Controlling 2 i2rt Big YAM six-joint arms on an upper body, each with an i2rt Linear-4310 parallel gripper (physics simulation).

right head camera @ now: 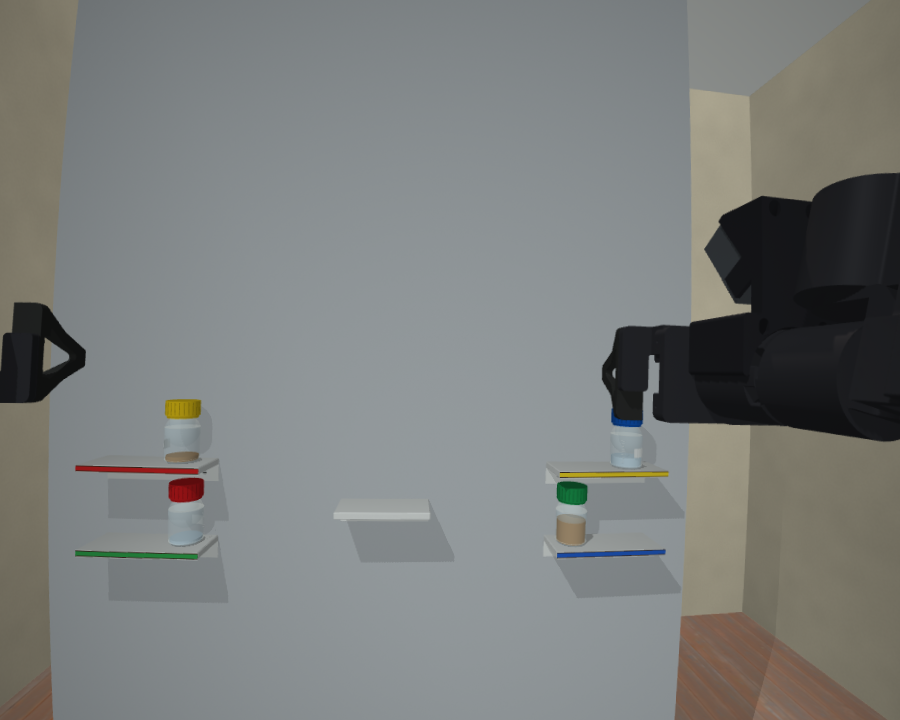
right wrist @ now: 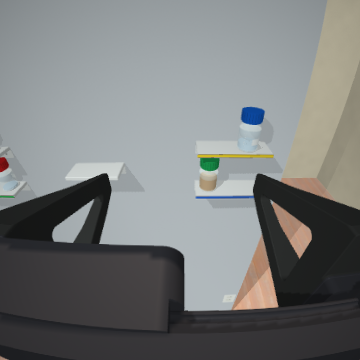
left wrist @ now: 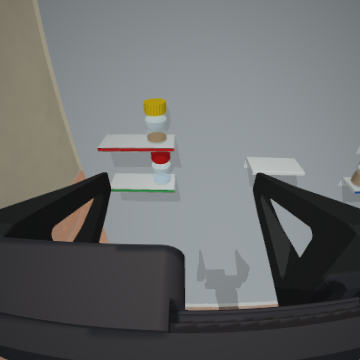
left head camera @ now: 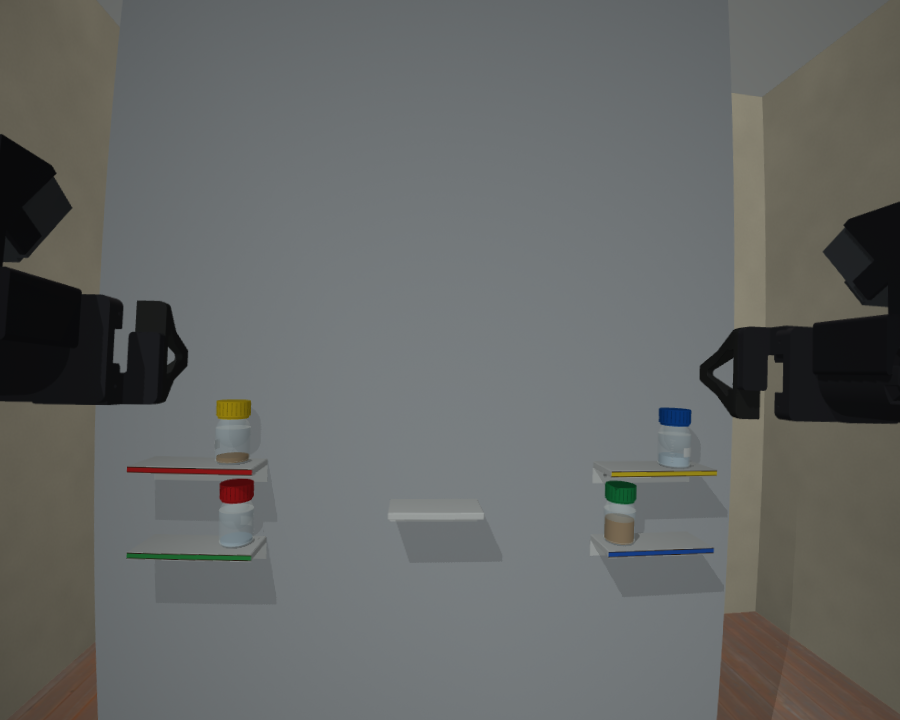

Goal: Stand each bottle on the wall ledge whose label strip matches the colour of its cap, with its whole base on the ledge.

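Frame: origin at the left arm's base, x left, y up, z ahead, level; centimetres.
Seen in the pictures: left gripper, fingertip midpoint: (right head camera: 26, 357) (left wrist: 181, 180) (left head camera: 126, 357); right gripper, fingertip midpoint: (right head camera: 654, 374) (right wrist: 181, 181) (left head camera: 748, 374).
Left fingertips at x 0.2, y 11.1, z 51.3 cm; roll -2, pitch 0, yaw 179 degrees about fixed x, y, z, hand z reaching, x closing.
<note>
Pixels of each thing's top centre, then the offset from my left fingertips to it. "*": a spot on its surface instead.
- yellow-capped bottle, middle of its top: (left head camera: 233, 400) (right head camera: 183, 400) (left wrist: 154, 100) dx +6.8, dy -6.9, dz +39.9 cm
- red-strip ledge, middle of its top: (left head camera: 200, 462) (right head camera: 150, 461) (left wrist: 137, 140) dx +12.0, dy -17.4, dz +39.5 cm
- red-capped bottle, middle of its top: (left head camera: 237, 482) (right head camera: 186, 481) (left wrist: 159, 150) dx +6.0, dy -20.9, dz +40.0 cm
- green-strip ledge, middle of its top: (left head camera: 200, 543) (right head camera: 150, 542) (left wrist: 142, 180) dx +12.0, dy -31.4, dz +39.5 cm
- blue-capped bottle, middle of its top: (right head camera: 627, 409) (left head camera: 675, 409) (right wrist: 253, 109) dx -71.5, dy -6.9, dz +38.7 cm
- yellow-strip ledge, middle of its top: (right head camera: 605, 466) (left head camera: 653, 465) (right wrist: 232, 146) dx -68.0, dy -17.4, dz +39.5 cm
- green-capped bottle, middle of its top: (right head camera: 572, 485) (left head camera: 620, 484) (right wrist: 209, 157) dx -61.8, dy -20.9, dz +39.7 cm
- blue-strip ledge, middle of its top: (right head camera: 602, 541) (left head camera: 650, 540) (right wrist: 226, 186) dx -68.0, dy -31.4, dz +39.5 cm
- coloured strip, surface spot: (left head camera: 435, 509) (right head camera: 382, 509) (right wrist: 91, 172) (left wrist: 277, 167) * dx -27.9, dy -24.4, dz +37.4 cm
The yellow-capped bottle (left head camera: 233, 433) (right head camera: 182, 431) (left wrist: 156, 121) stands on the red-strip ledge (left head camera: 176, 464) (right head camera: 123, 462) (left wrist: 122, 142). The red-capped bottle (left head camera: 236, 516) (right head camera: 186, 514) (left wrist: 161, 169) stands on the green-strip ledge (left head camera: 172, 547) (right head camera: 120, 545) (left wrist: 130, 182). The blue-capped bottle (left head camera: 674, 441) (right head camera: 626, 444) (right wrist: 250, 131) stands on the yellow-strip ledge (left head camera: 630, 469) (right wrist: 217, 148). The green-capped bottle (left head camera: 620, 515) (right head camera: 571, 515) (right wrist: 208, 176) stands on the blue-strip ledge (left head camera: 668, 545) (right head camera: 619, 546) (right wrist: 232, 189). My left gripper (left wrist: 181, 180) and right gripper (right wrist: 182, 177) are open and empty, apart from the bottles.
A white ledge without a coloured strip (left head camera: 435, 509) (right head camera: 382, 509) (left wrist: 275, 165) (right wrist: 95, 171) sticks out from the grey wall between the two ledge pairs. The upper side ledges hang directly over the lower ones. Beige side walls (left head camera: 833, 337) (left wrist: 25, 100) stand at both sides.
</note>
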